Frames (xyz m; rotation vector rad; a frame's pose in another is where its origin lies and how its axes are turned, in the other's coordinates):
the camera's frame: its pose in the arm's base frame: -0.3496 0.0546 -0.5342 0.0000 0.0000 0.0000
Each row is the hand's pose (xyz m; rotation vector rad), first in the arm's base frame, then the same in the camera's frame.
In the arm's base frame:
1: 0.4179 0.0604 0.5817 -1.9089 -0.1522 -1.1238
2: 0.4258 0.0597 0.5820 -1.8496 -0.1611 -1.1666
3: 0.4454 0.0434 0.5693 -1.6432 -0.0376 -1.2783
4: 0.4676 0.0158 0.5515 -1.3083 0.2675 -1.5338
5: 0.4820 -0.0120 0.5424 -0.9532 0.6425 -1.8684
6: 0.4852 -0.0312 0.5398 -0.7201 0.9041 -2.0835
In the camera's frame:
1: 0.7675 0.0058 1.1159 -1.9089 -0.1522 -1.1238
2: 0.7754 0.0051 1.1162 -1.8496 -0.1611 -1.1666
3: 0.7950 -0.0112 1.1035 -1.6432 -0.0376 -1.2783
4: 0.8172 -0.0388 1.0857 -1.3083 0.2675 -1.5338
5: 0.8316 -0.0666 1.0766 -0.9532 0.6425 -1.8684
6: 0.8348 -0.0858 1.0740 -0.7201 0.9041 -2.0835

